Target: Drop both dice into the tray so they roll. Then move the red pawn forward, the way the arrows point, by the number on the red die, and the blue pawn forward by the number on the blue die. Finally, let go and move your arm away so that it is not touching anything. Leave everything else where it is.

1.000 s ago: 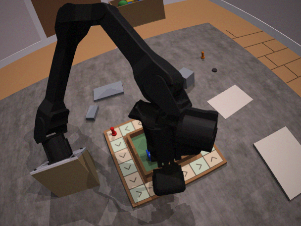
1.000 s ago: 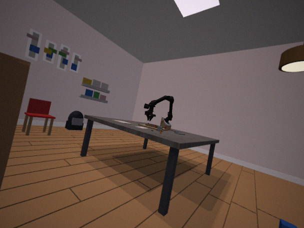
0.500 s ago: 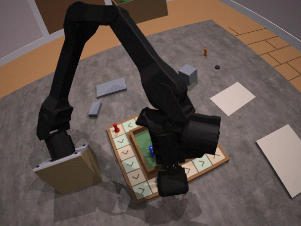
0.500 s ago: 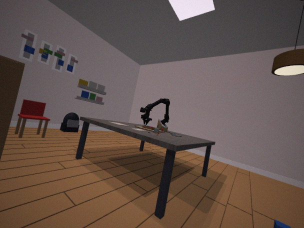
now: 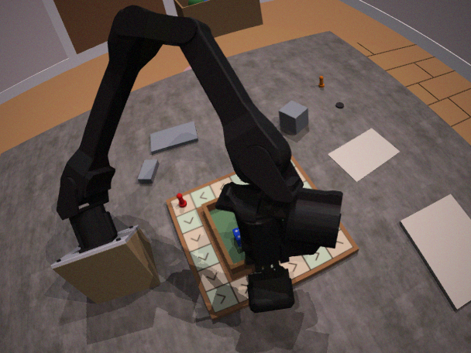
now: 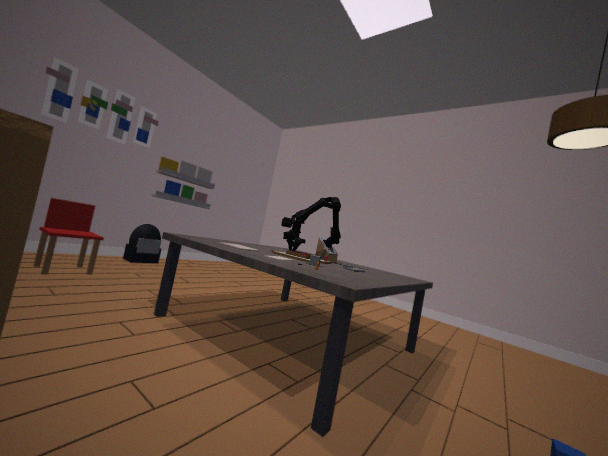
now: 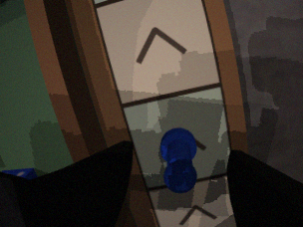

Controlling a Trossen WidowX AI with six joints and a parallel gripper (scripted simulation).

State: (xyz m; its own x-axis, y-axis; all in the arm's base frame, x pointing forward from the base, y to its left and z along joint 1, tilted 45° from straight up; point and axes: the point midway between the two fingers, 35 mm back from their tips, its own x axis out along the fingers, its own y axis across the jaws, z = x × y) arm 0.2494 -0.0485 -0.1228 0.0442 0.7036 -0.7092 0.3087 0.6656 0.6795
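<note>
The die is 1 cm behind my gripper tip and 9 cm to the left of it. From my gripper tip the other things lie so: blue pawn (right at my gripper tip); green tray (2 cm ahead, 11 cm to the left, 2 cm below); red pawn (9 cm behind, 22 cm to the left).
</note>
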